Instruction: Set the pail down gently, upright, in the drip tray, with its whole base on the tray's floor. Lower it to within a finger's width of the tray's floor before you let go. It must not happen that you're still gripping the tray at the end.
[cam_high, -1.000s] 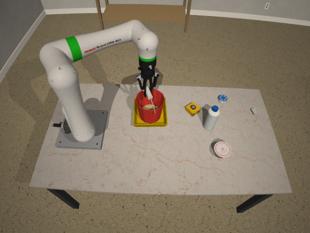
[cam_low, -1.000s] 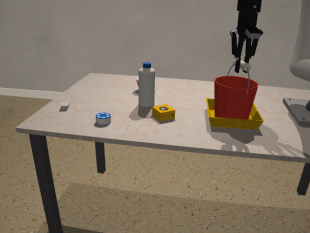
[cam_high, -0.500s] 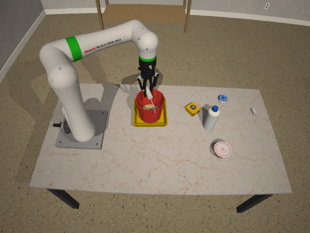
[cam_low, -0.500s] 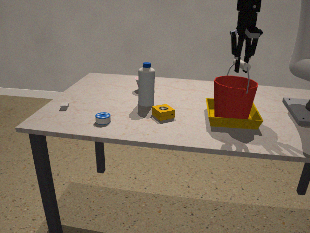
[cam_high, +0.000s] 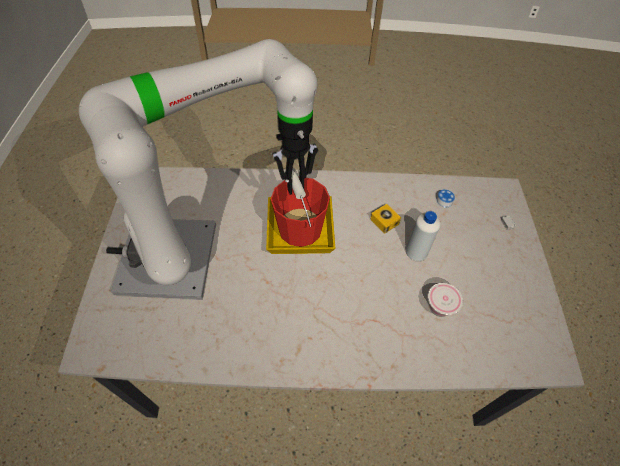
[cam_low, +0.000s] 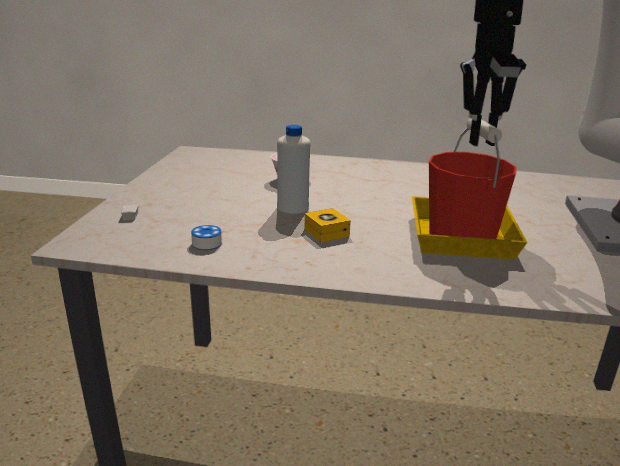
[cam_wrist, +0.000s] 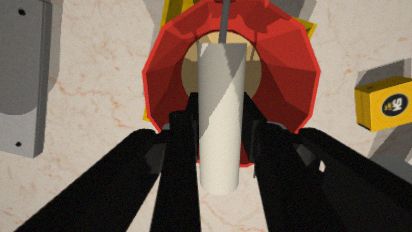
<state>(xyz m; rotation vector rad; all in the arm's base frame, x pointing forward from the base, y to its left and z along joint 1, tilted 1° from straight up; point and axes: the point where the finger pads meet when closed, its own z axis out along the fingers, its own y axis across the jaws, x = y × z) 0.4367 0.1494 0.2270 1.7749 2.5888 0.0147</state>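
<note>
Now: the red pail 10 cm below my hand and 1 cm ahead of it. Round my hand: white bottle (42 cm ahead, 15 cm below, 6 cm to the right); drip tray (23 cm below, 1 cm to the left, 1 cm ahead); pink-rimmed round dish (48 cm ahead, 28 cm to the right, 21 cm below).
</note>
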